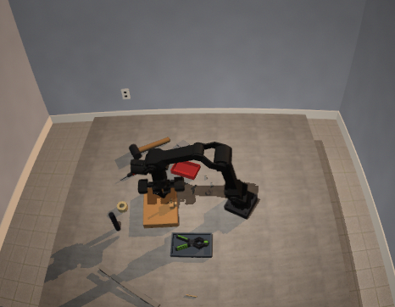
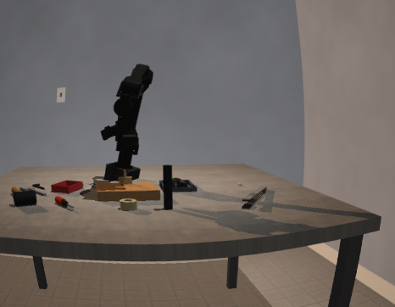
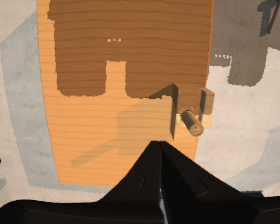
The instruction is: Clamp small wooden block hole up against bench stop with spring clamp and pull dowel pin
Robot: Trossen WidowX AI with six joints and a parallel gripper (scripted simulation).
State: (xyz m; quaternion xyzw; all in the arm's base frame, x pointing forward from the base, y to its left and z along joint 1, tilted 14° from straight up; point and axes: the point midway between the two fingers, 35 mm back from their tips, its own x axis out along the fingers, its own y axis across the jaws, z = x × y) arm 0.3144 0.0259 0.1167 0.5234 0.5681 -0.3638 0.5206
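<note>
My gripper is now 3 cm past the dowel pin, 1 cm to the left of it and 8 cm above it. Also, from my hand: wooden board: 3 cm ahead, 12 cm below; bench stop: 4 cm behind, 2 cm to the right, 9 cm below; small wooden block: 3 cm behind, 1 cm to the right, 9 cm below.
</note>
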